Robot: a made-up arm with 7 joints. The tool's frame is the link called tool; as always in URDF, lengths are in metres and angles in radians. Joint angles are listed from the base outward.
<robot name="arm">
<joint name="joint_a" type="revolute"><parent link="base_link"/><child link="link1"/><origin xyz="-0.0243 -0.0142 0.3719" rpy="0 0 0"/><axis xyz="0 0 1"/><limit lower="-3.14" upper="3.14"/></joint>
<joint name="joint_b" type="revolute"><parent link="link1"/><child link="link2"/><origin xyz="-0.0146 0.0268 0.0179" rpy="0 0 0"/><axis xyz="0 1 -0.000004"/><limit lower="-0.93" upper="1.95"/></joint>
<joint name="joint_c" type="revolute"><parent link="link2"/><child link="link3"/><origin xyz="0.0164 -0.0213 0.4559" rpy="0 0 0"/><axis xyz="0 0 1"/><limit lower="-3.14" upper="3.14"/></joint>
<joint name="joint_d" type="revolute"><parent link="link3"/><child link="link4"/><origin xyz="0.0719 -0.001 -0.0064" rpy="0 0 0"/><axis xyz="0 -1 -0.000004"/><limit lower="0.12" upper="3.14"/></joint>
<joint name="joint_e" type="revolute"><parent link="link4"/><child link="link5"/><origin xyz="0.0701 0.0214 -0.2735" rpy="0 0 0"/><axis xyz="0 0.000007 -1"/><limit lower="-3.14" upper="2.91"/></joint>
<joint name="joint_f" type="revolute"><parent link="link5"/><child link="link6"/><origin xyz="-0.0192 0.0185 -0.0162" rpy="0 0 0"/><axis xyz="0 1 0.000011"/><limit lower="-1.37" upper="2"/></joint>
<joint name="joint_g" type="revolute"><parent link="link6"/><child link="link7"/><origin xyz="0.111 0.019 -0.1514" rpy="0 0 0"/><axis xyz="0 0.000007 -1"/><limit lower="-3.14" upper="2.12"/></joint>
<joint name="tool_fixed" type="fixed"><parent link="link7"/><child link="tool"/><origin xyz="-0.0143 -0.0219 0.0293" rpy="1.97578 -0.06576 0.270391"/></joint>
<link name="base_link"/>
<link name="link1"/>
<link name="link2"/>
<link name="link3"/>
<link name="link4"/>
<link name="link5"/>
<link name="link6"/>
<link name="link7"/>
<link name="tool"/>
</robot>
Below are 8 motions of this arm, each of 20 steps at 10 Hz.
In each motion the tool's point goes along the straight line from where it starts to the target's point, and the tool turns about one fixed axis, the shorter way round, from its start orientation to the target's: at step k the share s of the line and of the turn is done. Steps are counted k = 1, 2, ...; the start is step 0. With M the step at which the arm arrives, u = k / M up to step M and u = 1 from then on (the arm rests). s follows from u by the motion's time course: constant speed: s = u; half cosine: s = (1 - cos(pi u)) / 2; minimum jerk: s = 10 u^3 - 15 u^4 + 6 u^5.
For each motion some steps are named. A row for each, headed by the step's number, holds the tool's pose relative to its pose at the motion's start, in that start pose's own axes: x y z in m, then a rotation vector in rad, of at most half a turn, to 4 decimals.
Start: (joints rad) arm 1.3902 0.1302 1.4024 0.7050 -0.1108 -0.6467 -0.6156
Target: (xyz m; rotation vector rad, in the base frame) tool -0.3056 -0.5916 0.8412 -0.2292 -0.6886 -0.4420
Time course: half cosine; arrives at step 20
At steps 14, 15, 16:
14: 0.4295 0.0899 -0.4060 0.2732 0.2595 0.8198
15: 0.4618 0.0966 -0.4365 0.2937 0.2790 0.8815
16: 0.4893 0.1024 -0.4626 0.3113 0.2957 0.9341

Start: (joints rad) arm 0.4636 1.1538 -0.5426 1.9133 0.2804 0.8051 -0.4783
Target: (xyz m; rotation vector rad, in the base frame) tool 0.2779 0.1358 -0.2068 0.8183 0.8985 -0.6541
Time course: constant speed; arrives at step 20
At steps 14, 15, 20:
14: -0.2108 -0.3533 -0.1839 -0.1678 -0.4191 -0.8013
15: -0.2259 -0.3786 -0.1970 -0.1798 -0.4491 -0.8585
20: -0.3012 -0.5048 -0.2627 -0.2397 -0.5988 -1.1447

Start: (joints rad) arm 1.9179 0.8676 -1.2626 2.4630 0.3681 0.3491 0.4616
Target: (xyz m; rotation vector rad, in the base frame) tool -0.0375 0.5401 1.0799 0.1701 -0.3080 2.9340
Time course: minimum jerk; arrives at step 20
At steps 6, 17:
6: 0.0355 0.0328 0.0170 -0.0356 0.1823 0.0103
17: 0.2121 0.1956 0.1015 -0.2123 1.0878 0.0616

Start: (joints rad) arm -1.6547 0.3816 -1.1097 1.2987 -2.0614 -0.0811 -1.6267
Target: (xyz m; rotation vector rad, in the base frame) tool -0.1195 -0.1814 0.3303 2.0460 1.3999 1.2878
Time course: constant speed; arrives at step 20
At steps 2, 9, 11, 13, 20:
2: 0.0266 0.0272 0.0209 -0.0757 0.0645 0.0579
9: 0.1197 0.1226 0.0942 -0.3406 0.2904 0.2604
11: 0.1464 0.1499 0.1151 -0.4163 0.3550 0.3183
13: 0.1730 0.1771 0.1360 -0.4920 0.4195 0.3762
20: 0.2661 0.2725 0.2093 -0.7570 0.6454 0.5787

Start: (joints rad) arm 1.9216 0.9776 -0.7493 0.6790 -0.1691 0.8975 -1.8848
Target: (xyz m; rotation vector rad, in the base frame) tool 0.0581 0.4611 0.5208 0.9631 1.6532 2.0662
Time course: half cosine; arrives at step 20
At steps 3, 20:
3: 0.0005 0.0075 -0.0197 -0.0936 -0.0306 0.0535
20: 0.0093 0.1374 -0.3609 -1.7177 -0.5620 0.9819

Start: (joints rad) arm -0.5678 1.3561 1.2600 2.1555 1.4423 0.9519 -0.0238
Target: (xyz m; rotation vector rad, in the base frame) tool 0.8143 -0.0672 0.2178 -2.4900 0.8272 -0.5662
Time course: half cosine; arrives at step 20
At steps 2, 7, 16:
2: 0.0033 0.0055 0.0022 -0.0124 0.0196 -0.0078
7: 0.0373 0.0611 0.0246 -0.1381 0.2189 -0.0874
16: 0.1235 0.2023 0.0814 -0.4574 0.7251 -0.2896

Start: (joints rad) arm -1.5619 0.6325 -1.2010 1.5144 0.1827 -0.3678 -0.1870
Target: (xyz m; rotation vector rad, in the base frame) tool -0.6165 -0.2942 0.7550 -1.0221 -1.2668 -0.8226
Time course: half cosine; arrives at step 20
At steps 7, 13, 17, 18, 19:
7: -0.0652 0.0029 0.0474 -0.1364 -0.2313 0.0426
13: -0.1737 0.0076 0.1263 -0.3633 -0.6161 0.1133
17: -0.2259 0.0099 0.1643 -0.4725 -0.8012 0.1474
18: -0.2331 0.0102 0.1695 -0.4875 -0.8267 0.1521
19: -0.2375 0.0104 0.1727 -0.4966 -0.8422 0.1549

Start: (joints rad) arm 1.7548 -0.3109 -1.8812 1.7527 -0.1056 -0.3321 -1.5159
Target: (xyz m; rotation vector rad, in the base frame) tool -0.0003 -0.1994 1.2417 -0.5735 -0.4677 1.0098
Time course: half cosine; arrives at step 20
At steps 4, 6, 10, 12, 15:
4: -0.0053 0.0384 0.0168 -0.0673 -0.0021 -0.0322
6: -0.0114 0.0828 0.0362 -0.1453 -0.0046 -0.0694
10: -0.0277 0.2008 0.0877 -0.3526 -0.0111 -0.1684
12: -0.0362 0.2629 0.1148 -0.4615 -0.0145 -0.2204
15: -0.0473 0.3428 0.1498 -0.6019 -0.0189 -0.2874

